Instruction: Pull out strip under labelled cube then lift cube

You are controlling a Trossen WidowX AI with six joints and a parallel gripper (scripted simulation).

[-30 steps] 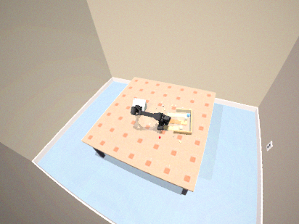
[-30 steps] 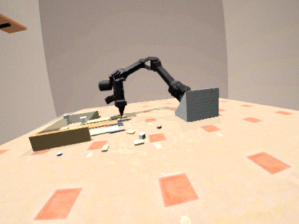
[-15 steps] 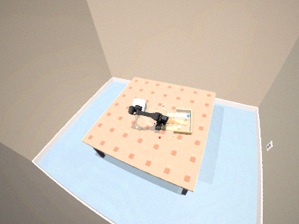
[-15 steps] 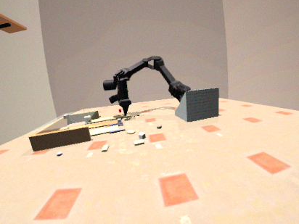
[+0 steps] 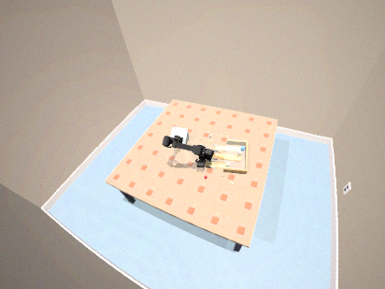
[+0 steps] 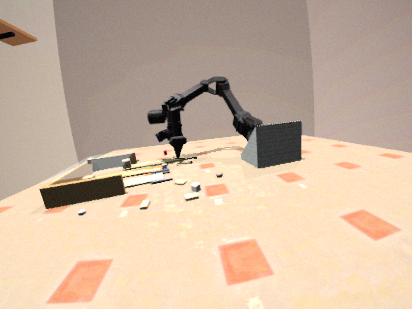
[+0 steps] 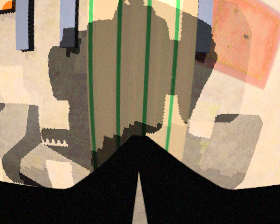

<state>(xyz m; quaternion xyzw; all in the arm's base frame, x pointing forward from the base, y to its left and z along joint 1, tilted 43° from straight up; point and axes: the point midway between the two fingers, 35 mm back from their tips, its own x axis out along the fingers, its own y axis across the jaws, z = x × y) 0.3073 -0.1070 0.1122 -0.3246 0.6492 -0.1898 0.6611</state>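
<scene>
Right now my gripper tip is 18 cm short of the orange-dotted strip and 13 cm to the right of it. Round my gripper tip: red object: 7 cm ahead, 13 cm to the right, 1 cm above.
</scene>
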